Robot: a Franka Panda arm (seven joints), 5 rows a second.
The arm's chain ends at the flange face. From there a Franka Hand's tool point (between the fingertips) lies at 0.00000 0.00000 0.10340 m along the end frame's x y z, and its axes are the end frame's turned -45 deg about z.
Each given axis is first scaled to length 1.
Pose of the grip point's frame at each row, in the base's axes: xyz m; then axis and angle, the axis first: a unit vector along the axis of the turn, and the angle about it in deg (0 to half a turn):
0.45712, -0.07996, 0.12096, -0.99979, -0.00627, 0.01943, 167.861
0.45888, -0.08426, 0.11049, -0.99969, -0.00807, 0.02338, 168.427
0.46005, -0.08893, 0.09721, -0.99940, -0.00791, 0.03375, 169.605
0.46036, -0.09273, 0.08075, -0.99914, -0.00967, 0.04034, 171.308
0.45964, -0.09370, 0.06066, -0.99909, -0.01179, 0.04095, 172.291
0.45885, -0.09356, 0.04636, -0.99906, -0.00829, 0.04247, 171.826
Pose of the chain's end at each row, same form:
0.46123, -0.10167, 0.22197, -0.92467, 0.37624, 0.05855, 169.639
0.46383, -0.10496, 0.21168, -0.92525, 0.37453, 0.06029, 170.335
0.46712, -0.10752, 0.19868, -0.92487, 0.37454, 0.06589, 171.877
0.46880, -0.10826, 0.18263, -0.92550, 0.37290, 0.06626, 173.738
0.46823, -0.10746, 0.16278, -0.92645, 0.37100, 0.06354, 174.673
0.46770, -0.10818, 0.14834, -0.92497, 0.37417, 0.06649, 174.310

